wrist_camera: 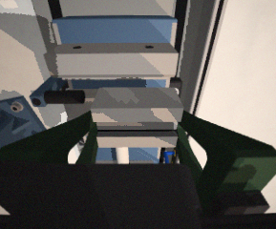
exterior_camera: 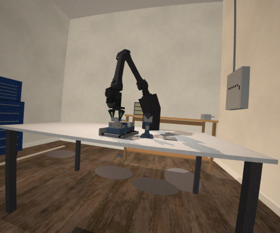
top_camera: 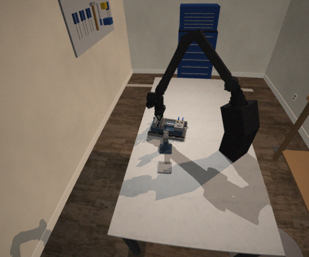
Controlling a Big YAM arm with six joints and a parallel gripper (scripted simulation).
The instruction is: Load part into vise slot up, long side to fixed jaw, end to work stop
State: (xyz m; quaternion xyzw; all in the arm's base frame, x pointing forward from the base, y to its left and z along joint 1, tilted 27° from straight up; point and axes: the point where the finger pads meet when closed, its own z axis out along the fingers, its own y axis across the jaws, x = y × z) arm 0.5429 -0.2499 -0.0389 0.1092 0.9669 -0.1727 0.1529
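My gripper is now right at the part. Also, from my hand: moving jaw 2 cm behind, 3 cm to the left, 4 cm below; then fixed jaw 4 cm ahead, 1 cm to the left, 4 cm below; then work stop rod 2 cm ahead, 6 cm to the left, 3 cm below.
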